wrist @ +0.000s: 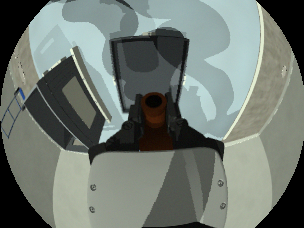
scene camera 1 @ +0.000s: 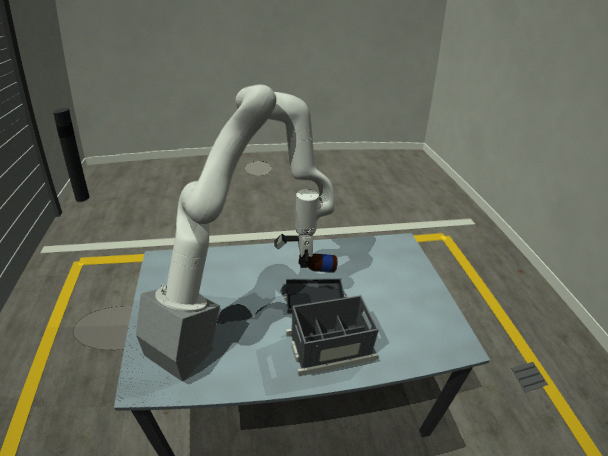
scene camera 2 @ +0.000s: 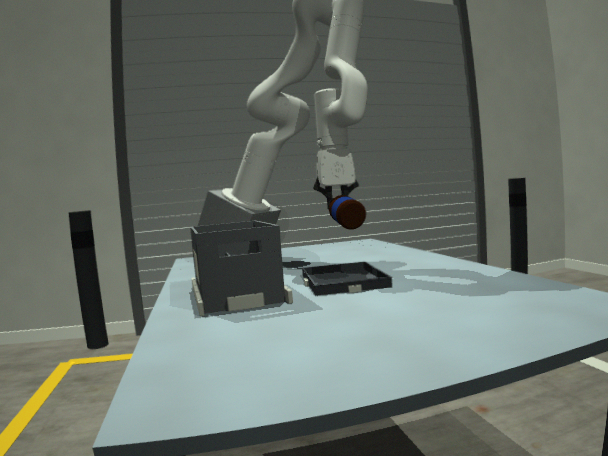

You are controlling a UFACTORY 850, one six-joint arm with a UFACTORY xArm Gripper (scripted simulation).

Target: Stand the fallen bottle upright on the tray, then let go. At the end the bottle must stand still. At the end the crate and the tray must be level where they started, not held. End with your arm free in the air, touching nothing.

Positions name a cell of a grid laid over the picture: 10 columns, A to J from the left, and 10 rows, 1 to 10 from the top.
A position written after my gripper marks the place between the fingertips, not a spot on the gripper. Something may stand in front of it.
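There's a dark flat tray here, and you'd find it at (scene camera 2: F7), at (wrist: E3) and at (scene camera 1: E7). As for my gripper, that's at (scene camera 2: F5), and it's in the wrist view too (wrist: F5).
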